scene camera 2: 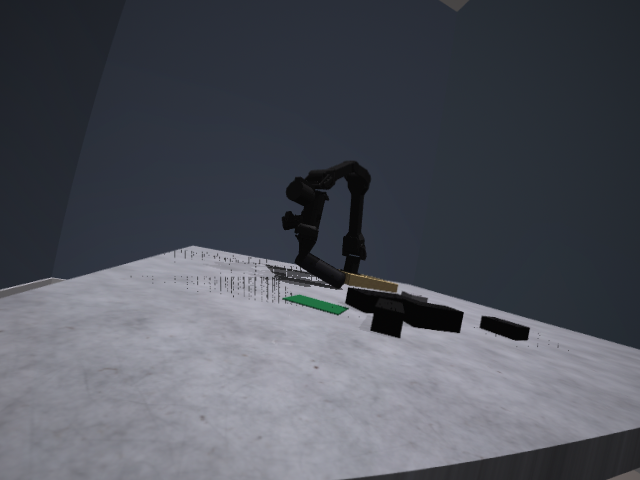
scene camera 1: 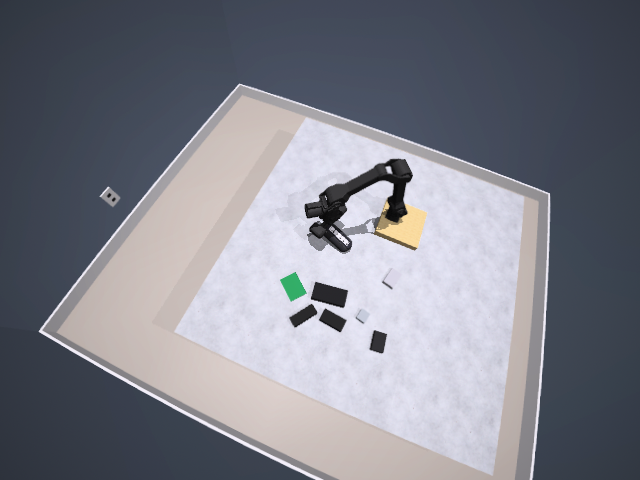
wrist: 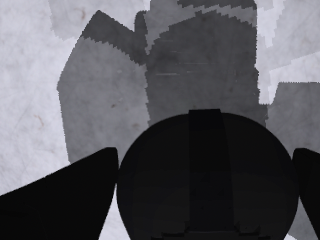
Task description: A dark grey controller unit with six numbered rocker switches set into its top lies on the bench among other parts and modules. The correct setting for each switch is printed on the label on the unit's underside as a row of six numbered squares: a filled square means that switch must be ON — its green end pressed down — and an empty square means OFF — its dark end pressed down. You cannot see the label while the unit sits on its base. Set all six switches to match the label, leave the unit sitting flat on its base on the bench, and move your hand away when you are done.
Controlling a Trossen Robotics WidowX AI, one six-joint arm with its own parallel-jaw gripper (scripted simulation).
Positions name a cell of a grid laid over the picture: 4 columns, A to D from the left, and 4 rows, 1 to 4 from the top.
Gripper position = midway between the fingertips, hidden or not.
In view: my gripper (scene camera 2: B3).
My gripper also shows in the wrist view (wrist: C3).
